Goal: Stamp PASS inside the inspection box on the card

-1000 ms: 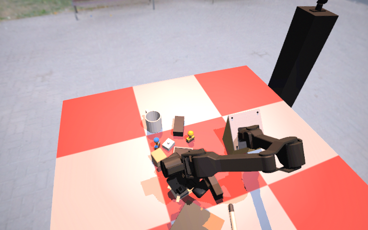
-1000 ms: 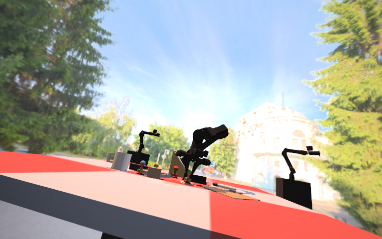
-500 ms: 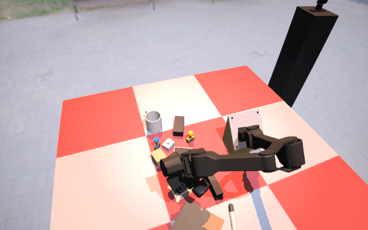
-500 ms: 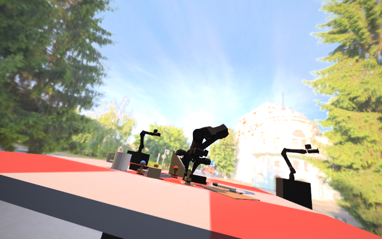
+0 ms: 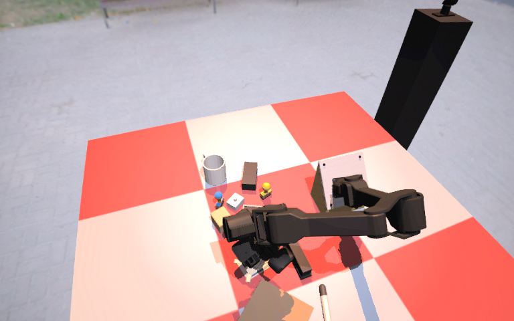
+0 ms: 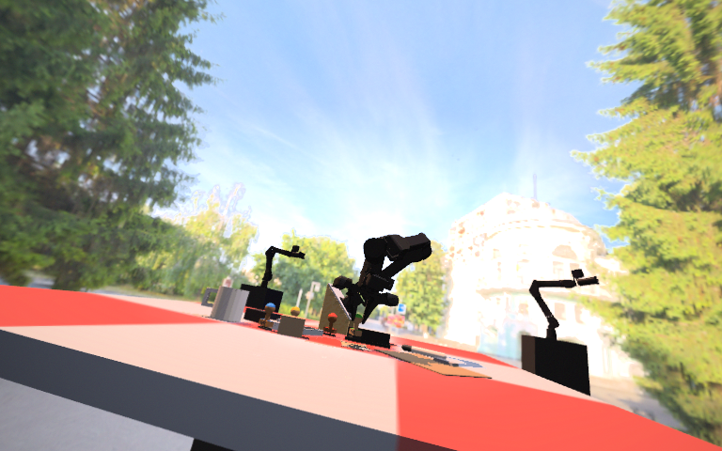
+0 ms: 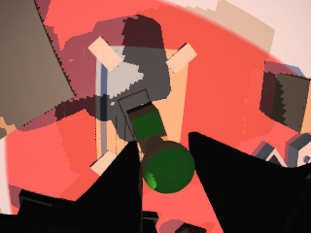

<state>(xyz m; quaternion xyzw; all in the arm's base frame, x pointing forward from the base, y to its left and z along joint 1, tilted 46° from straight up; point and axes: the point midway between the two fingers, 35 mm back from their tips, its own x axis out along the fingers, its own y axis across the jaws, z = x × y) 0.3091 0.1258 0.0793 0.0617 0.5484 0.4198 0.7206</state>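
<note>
Now: gripper tip 150 mm to the left of the tan block, 80 mm short of it and 40 mm above it. The rest, counted from my gripper tip: card: 60 mm below; green-knobbed PASS stamp: 20 mm below, 10 mm behind; dark bar: 120 mm behind, 40 mm below, 10 mm to the left.
</note>
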